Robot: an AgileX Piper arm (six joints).
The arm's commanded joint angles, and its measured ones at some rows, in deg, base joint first. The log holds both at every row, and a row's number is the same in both.
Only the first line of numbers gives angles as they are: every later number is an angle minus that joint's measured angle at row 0.
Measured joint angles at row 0:
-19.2 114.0 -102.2 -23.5 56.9 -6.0
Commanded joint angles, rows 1 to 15:
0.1 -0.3 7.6 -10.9 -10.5 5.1
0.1 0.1 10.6 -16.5 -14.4 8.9
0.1 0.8 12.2 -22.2 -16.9 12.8
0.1 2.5 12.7 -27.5 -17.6 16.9
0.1 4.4 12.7 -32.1 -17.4 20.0
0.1 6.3 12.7 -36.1 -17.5 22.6
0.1 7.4 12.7 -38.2 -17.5 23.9
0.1 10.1 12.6 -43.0 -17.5 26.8
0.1 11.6 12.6 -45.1 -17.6 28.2
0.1 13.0 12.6 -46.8 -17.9 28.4
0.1 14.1 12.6 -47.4 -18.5 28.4
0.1 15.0 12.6 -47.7 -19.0 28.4
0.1 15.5 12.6 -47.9 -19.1 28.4
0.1 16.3 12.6 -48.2 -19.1 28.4
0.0 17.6 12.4 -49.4 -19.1 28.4
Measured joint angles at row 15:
0.1 16.8 12.5 -47.5 -18.7 27.9
